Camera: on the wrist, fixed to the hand. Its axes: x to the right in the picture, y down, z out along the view.
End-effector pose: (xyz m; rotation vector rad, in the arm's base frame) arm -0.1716 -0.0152 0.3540 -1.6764 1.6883 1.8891
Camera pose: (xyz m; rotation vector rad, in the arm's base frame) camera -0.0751 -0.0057 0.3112 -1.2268 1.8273 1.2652
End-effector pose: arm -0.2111 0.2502 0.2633 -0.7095 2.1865 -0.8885
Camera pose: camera -0.2149 0.2150 0.3633 -0.5468 1.5780 -1.3685
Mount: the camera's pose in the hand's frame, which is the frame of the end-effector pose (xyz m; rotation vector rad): -0.0108 -0.0959 -0.0439 0.6159 -0.2136 -0.0755
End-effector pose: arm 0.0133 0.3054 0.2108 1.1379 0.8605 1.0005
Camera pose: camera -0.0128 0.2979 0.1083 1.6819 1.0612 0.5415
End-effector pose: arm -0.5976 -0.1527 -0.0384 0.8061 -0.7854 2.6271
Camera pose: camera -0.5686 -0.0508 -0.0354 1.2531 0.0402 2.7612
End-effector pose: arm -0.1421 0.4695 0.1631 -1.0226 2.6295 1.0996
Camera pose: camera -0.0674 0.3972 0.1423 -0.8021 2.4701 0.3095
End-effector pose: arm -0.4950 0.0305 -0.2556 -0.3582 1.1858 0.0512
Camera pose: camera -0.5168 -0.0715 -0.2364 0.1442 0.9203 -0.3291
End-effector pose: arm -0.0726 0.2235 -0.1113 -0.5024 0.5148 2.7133
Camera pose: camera -0.0144 0.2874 -0.1727 -0.0633 1.1763 2.3229
